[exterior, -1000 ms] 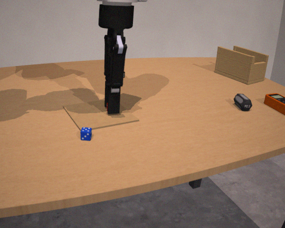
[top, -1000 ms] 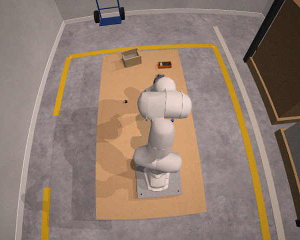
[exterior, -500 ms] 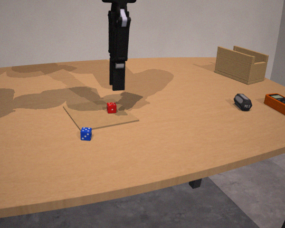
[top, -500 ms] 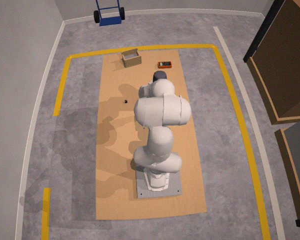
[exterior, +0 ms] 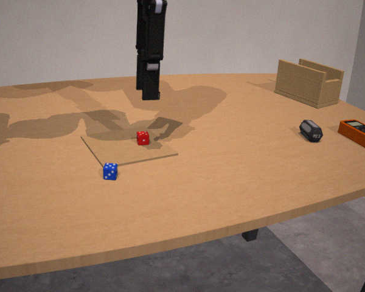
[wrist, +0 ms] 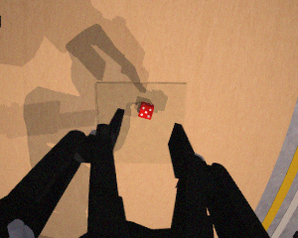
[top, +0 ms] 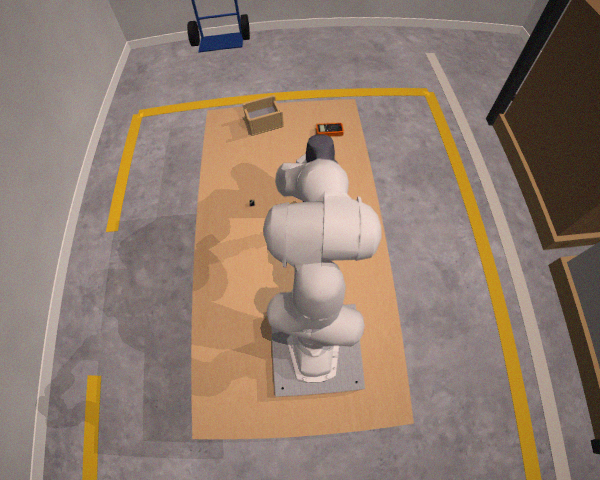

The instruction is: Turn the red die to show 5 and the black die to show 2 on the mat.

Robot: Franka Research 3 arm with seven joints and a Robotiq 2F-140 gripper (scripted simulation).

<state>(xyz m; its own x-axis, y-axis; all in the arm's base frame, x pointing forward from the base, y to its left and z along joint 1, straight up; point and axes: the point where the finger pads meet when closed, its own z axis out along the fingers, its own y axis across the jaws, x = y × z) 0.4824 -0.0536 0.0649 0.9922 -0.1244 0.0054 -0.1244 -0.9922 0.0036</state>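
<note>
Now: hand 270 mm to the right of the black die, 120 mm short of it and 120 mm above it. From my hand the other things lie so: red die 120 mm below; thin tan mat 130 mm below, 30 mm behind; blue die 120 mm below, 100 mm to the right, 90 mm behind.
</note>
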